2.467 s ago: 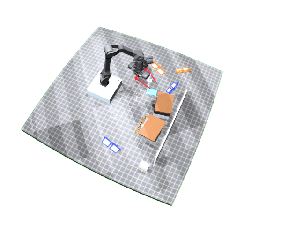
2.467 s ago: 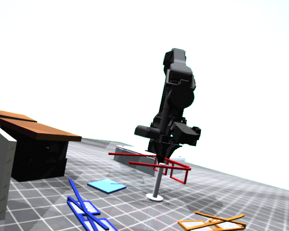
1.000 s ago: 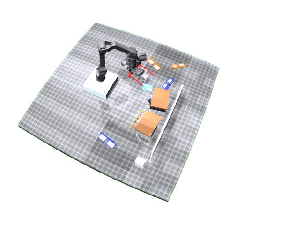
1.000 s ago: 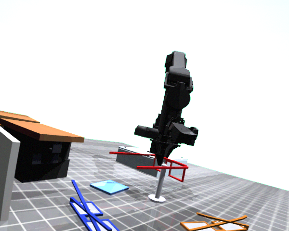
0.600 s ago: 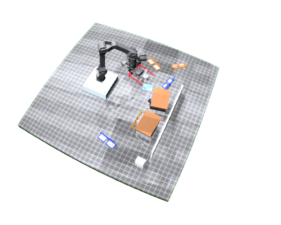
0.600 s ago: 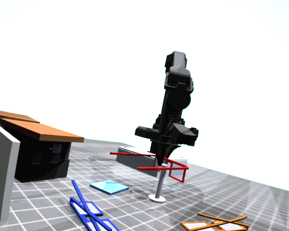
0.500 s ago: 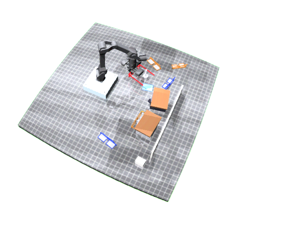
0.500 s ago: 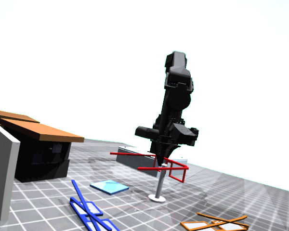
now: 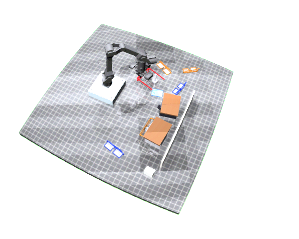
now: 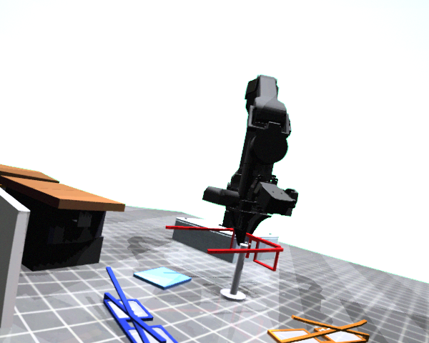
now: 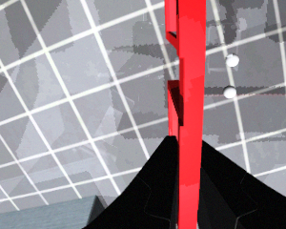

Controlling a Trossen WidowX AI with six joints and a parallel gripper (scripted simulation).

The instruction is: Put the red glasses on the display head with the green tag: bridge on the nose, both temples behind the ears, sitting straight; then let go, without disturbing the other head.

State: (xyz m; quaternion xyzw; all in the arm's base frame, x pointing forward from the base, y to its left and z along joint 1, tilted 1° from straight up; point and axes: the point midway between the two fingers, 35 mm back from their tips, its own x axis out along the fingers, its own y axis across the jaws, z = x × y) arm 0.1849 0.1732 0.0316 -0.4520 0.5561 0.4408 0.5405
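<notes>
Now: the white post 90 mm ahead of my gripper tip, 70 mm to the left of it and 40 mm below it. The rest, counted from my gripper tip: long white wall (430 mm ahead, 230 mm to the right, 10 mm below); light blue plate (160 mm ahead, 60 mm below, 20 mm to the right); white cube (600 mm to the right, 400 mm ahead, 40 mm below).
</notes>
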